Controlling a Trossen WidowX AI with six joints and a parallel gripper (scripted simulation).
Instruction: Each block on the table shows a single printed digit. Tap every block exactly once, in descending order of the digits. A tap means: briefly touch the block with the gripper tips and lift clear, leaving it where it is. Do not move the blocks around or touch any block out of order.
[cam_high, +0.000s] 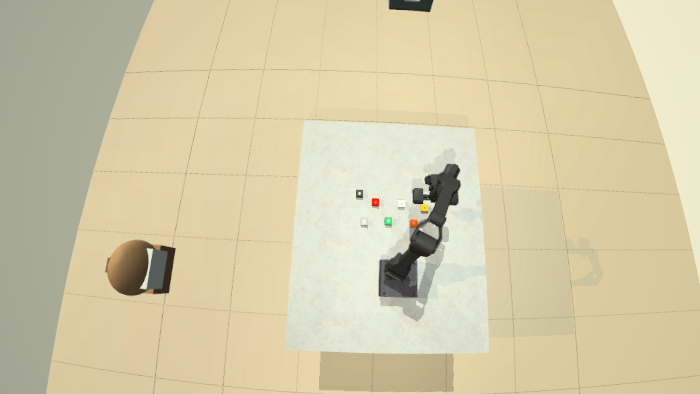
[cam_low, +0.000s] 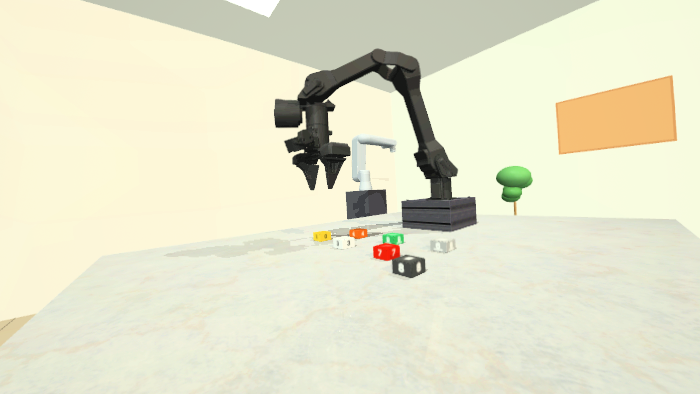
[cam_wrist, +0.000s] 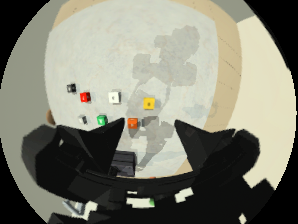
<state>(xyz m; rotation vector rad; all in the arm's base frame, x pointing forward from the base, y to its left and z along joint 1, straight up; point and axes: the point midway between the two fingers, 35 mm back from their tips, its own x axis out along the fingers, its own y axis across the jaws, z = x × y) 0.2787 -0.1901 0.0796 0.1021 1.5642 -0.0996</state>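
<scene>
Now: the green block 50 mm behind my gripper tip, 170 mm to the left of it and 120 mm below it. From my gripper tip the other things lie so: white block: 30 mm ahead, 100 mm to the left, 120 mm below; yellow block: 10 mm to the right, 120 mm below; orange block: 70 mm behind, 60 mm to the left, 120 mm below.
</scene>
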